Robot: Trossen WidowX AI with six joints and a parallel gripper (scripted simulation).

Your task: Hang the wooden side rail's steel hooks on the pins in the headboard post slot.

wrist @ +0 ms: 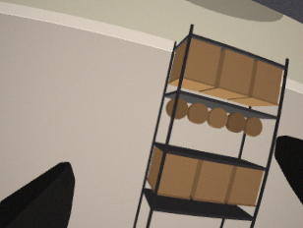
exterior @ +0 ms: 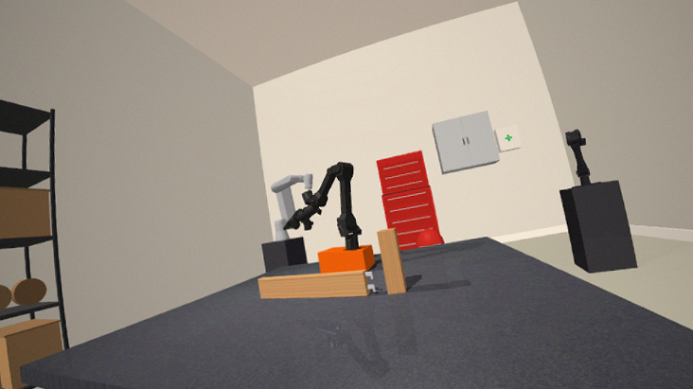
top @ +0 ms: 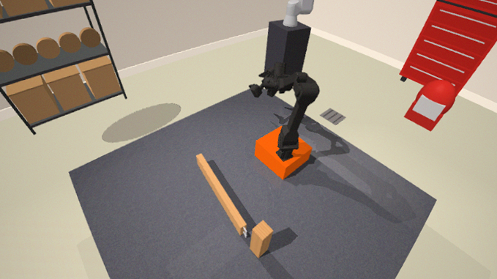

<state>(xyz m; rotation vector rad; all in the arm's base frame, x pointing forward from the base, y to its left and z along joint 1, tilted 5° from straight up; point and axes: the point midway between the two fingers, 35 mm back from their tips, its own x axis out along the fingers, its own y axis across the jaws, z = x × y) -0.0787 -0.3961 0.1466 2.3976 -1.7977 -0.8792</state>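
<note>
Right now my gripper tip is 40 cm short of the upright headboard post, 69 cm to the right of it and 17 cm above it.
</note>
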